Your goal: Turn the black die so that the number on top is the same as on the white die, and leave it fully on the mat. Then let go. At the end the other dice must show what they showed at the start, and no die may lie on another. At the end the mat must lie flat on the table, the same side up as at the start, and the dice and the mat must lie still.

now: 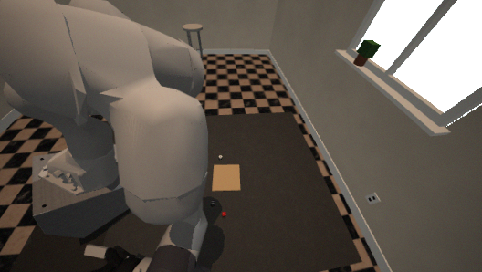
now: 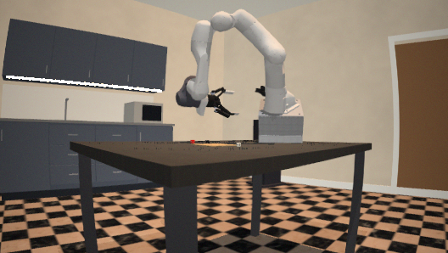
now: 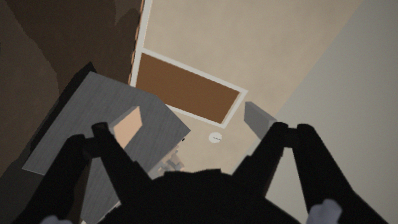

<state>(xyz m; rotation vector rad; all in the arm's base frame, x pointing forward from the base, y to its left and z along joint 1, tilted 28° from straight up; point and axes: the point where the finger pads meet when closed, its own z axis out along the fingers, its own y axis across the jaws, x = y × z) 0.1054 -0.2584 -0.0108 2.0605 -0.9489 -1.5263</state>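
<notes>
My hand is 370 mm short of the red die, 230 mm to the right of it and 230 mm above it. Round my hand: tan mat (350 mm ahead, 400 mm to the left, 240 mm below); then white die (290 mm ahead, 510 mm to the left, 230 mm below); then black die (310 mm ahead, 270 mm to the left, 230 mm below).
</notes>
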